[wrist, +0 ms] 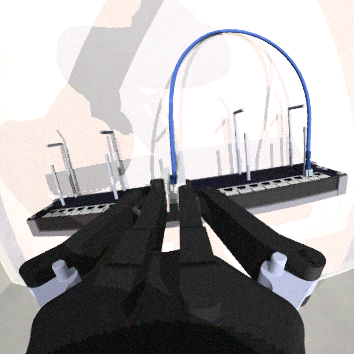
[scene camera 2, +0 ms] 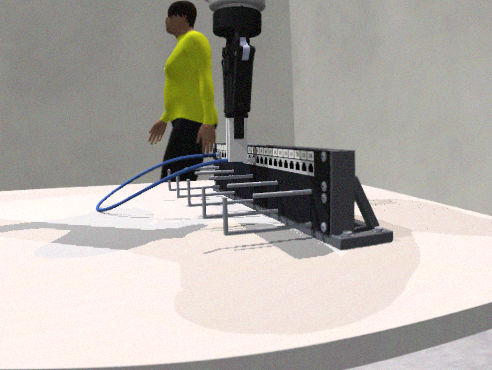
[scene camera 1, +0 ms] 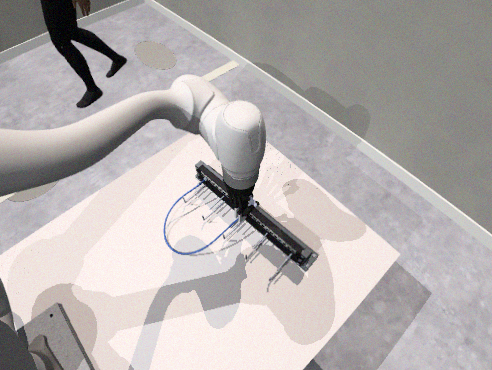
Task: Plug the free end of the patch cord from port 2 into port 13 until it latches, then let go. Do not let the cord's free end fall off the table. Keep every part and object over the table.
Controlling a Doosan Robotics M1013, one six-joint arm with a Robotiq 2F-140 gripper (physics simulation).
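Frame: origin at the arm's base, x back, y right, z up, level; centimetres.
Seen in the pictures: gripper, fingertip midpoint: [wrist: 174, 176] [scene camera 2: 236, 161] [scene camera 1: 240, 217].
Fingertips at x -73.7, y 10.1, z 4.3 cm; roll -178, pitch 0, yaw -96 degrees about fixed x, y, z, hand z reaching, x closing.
Pixels of each thing's top centre, then the offset from my fingertips to it. "*": a spot on its surface instead. Level surfaces: height alone.
- blue patch cord, surface spot: [scene camera 2: 98, 208] * dy -9.8, dx +21.2, dz -7.2 cm
- cord end, surface spot: [wrist: 309, 170] * dy -18.9, dx -2.2, dz +0.6 cm
- free end's plug, surface spot: [wrist: 173, 179] * dy +0.1, dx -0.2, dz +0.6 cm
- pale table, surface height: dz -7.8 cm
The blue patch cord [scene camera 1: 165, 230] [scene camera 2: 98, 208] [wrist: 230, 31] arches out in front of the black patch panel [scene camera 1: 280, 234] [scene camera 2: 342, 192] [wrist: 260, 197]. One cord end [wrist: 309, 170] sits in a port near the panel's right end in the wrist view. The free end's plug [wrist: 173, 179] is between the fingertips at the panel's port row, near its middle. My gripper [scene camera 1: 241, 216] [scene camera 2: 237, 158] [wrist: 174, 176] points down and is shut on this plug. The fingers hide the port there, so its number and how deep the plug sits cannot be seen.
Several grey cable-guide bars [scene camera 2: 225, 215] [wrist: 238, 140] stick out from the panel's front, below the cord. The panel stands on the pale table [scene camera 1: 360, 240] [scene camera 2: 100, 310]. A grey plate [scene camera 1: 55, 330] is at the lower left. A person [scene camera 1: 65, 30] [scene camera 2: 190, 75] is beyond the table.
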